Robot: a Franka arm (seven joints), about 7 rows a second.
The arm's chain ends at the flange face. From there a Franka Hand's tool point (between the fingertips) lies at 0.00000 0.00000 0.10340 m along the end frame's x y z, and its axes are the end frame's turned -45 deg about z.
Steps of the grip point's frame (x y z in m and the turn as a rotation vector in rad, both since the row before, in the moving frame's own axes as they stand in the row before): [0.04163 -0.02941 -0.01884 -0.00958 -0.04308 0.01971]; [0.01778 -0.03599 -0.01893 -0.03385 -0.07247 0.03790]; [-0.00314 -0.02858 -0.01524 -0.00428 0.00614 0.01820]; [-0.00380 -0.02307 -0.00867 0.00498 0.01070 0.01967]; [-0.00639 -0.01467 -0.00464 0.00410 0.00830 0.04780]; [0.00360 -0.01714 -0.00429 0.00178 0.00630 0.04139]
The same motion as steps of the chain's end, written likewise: [0.01113 -0.05406 -0.01874 -0.03724 -0.02369 0.01971]; [-0.00991 -0.04573 -0.01860 -0.07518 -0.02731 0.03790]; [-0.02319 -0.01786 -0.01524 0.00132 0.00737 0.01820]; [-0.01943 -0.01248 -0.00866 0.01109 0.00404 0.01967]; [-0.01522 -0.00496 -0.00464 0.00877 0.00297 0.04780]; [-0.00992 -0.01408 -0.00429 0.00571 0.00320 0.04139]
